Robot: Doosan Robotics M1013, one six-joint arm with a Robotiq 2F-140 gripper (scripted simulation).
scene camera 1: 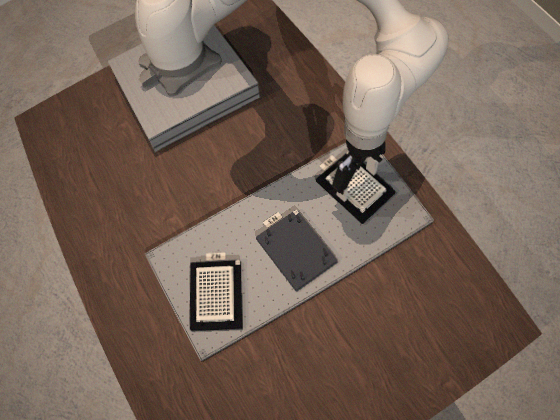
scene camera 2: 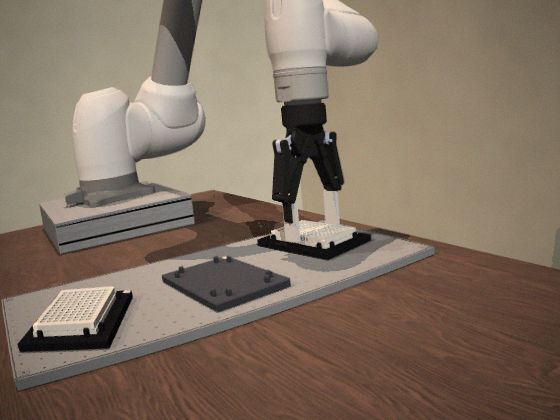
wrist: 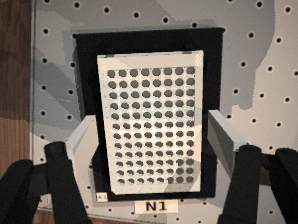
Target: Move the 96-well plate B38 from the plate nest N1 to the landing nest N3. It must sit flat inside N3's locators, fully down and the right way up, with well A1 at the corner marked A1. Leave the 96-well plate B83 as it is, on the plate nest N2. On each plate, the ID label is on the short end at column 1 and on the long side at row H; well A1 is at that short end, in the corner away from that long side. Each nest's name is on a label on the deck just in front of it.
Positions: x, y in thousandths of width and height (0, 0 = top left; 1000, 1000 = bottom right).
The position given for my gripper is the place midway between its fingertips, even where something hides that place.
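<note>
I find my own gripper in scene camera 2 (scene camera 2: 560, 556), in scene camera 1 (scene camera 1: 637, 439) and in the wrist view (wrist: 512, 569). There is a white 96-well plate B38 (scene camera 2: 556, 556), which the wrist view shows me too (wrist: 488, 493). A 96-well plate B83 (scene camera 2: 129, 739) also appears in scene camera 1 (scene camera 1: 387, 692), but in the wrist view the 96-well plate B83 is out of frame. And scene camera 2 lets me see a dark grey landing nest N3 (scene camera 2: 442, 673).
</note>
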